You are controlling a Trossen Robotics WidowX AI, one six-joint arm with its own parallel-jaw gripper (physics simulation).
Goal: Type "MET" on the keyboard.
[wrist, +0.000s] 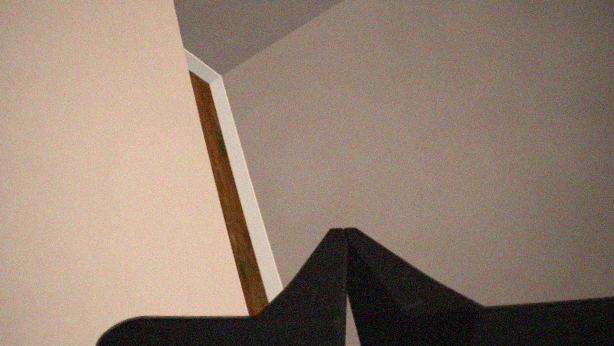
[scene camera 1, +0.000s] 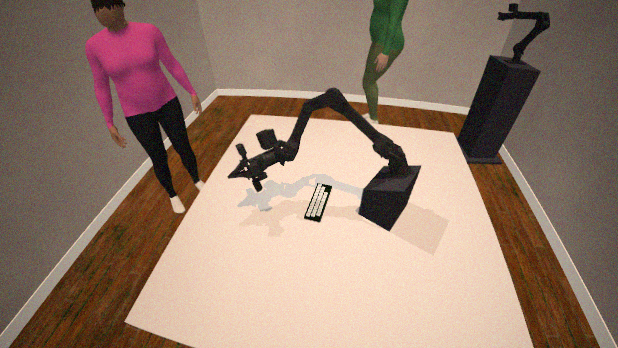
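Seen in the pictures: gripper, fingertip midpoint: (wrist: 342,240) (scene camera 1: 227,177); arm's base, origin of the base link: (scene camera 1: 400,172).
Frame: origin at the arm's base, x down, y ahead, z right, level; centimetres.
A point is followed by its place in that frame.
A small keyboard (scene camera 1: 318,202) {z 0.3, x 18.2, y 30.2 cm} with white keys and a dark green-black frame lies flat on the pale table top, left of the arm's base in the scene view. Its single letters are too small to read. The keyboard does not show in the wrist view. My gripper (scene camera 1: 230,176) {z -4.6, x 0.3, y 63.2 cm} (wrist: 342,240) {z -4.6, x 0.3, y 63.2 cm} is shut, with its two black fingertips touching and nothing between them. It hangs above the table, to the left of the keyboard and apart from it in the scene view, pointing left and slightly down.
The arm's dark base block (scene camera 1: 385,197) {z -9.5, x 3.4, y 6.8 cm} stands right of the keyboard on the pale table top (scene camera 1: 325,285) {z -34.5, x 19.7, y 26.9 cm}. A figure in pink (scene camera 1: 135,70) stands beyond the left edge, and one in green (scene camera 1: 387,30) beyond the back edge. A second arm stands on a dark pedestal (scene camera 1: 500,107) at the right.
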